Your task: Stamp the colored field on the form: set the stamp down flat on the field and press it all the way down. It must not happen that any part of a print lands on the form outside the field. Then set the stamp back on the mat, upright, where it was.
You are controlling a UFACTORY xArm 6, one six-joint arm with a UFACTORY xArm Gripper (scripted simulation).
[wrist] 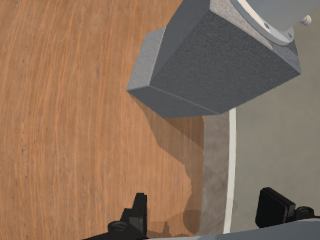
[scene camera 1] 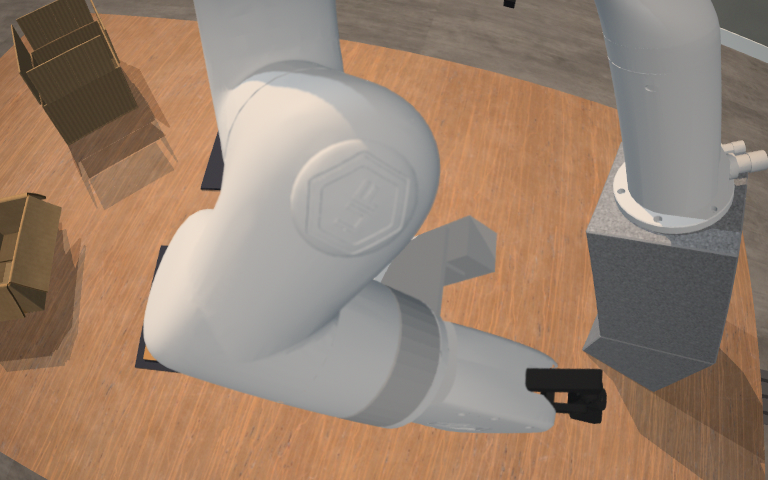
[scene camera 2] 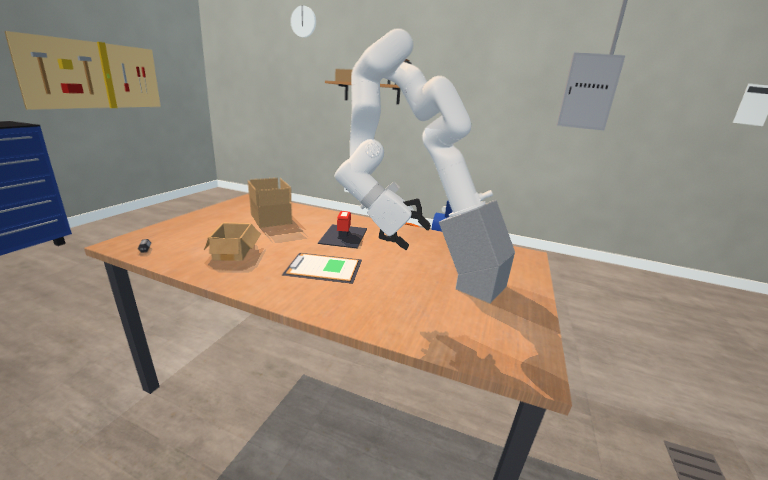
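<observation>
My own gripper is visible to me at [scene camera 1: 547, 406], at [scene camera 2: 418, 238] and at [wrist: 205, 210]. I can also see a tall cardboard box, which appears at [scene camera 1: 87, 91] and at [scene camera 2: 273, 207]; in the wrist view the box is out of frame. A clipboard [scene camera 2: 321, 267] is here too, and so is a dark mat [scene camera 1: 212, 180].
</observation>
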